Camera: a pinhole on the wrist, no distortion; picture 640 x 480 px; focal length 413.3 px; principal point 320.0 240.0 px. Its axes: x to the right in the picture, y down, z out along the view. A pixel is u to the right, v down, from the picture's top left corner.
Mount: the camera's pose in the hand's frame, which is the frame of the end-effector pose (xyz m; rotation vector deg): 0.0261 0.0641 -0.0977 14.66 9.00 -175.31
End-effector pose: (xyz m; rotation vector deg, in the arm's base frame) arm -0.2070 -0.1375 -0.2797 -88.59 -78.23 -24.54
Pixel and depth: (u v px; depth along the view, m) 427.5 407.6 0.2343
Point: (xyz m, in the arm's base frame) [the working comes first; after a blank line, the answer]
In the camera's frame: 0.0609 0.0950 0.2343

-0.3166 -0.0864 -0.3554
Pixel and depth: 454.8 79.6 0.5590
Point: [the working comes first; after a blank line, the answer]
In the camera's frame: 0.1823 -0.2169 0.5590

-0.2455 0.1127 -0.7711
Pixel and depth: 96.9 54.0 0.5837
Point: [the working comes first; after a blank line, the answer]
In the camera's frame: -0.3151 -0.2627 0.5837

-0.0727 0.4771 -0.4754
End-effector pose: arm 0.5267 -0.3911 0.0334 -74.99 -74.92 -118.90
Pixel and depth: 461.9 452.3 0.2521
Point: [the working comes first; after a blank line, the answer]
In the camera's frame: 0.0866 0.1295 0.2521

0.5685 -0.2533 -0.0749
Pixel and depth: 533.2 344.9 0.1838
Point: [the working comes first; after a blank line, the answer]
In the camera's frame: 0.0948 0.0467 0.1838

0.6008 -0.3502 -0.0406
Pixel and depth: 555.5 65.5 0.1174
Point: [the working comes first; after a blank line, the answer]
In the camera's frame: 0.0669 -0.0496 0.1174

0.6310 -0.4413 0.0317
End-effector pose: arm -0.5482 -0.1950 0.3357 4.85 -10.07 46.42
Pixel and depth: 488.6 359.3 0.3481
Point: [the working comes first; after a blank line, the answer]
In the camera's frame: 0.1420 0.1005 0.3481

-0.6250 -0.3965 0.5108
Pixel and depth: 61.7 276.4 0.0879
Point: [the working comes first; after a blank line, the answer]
In the camera's frame: -0.0549 0.0077 0.0879

-0.5394 -0.1127 0.3457
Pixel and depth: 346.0 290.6 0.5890
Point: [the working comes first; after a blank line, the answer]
In the camera's frame: 0.0371 0.0721 0.5890

-0.6209 -0.3830 0.7747
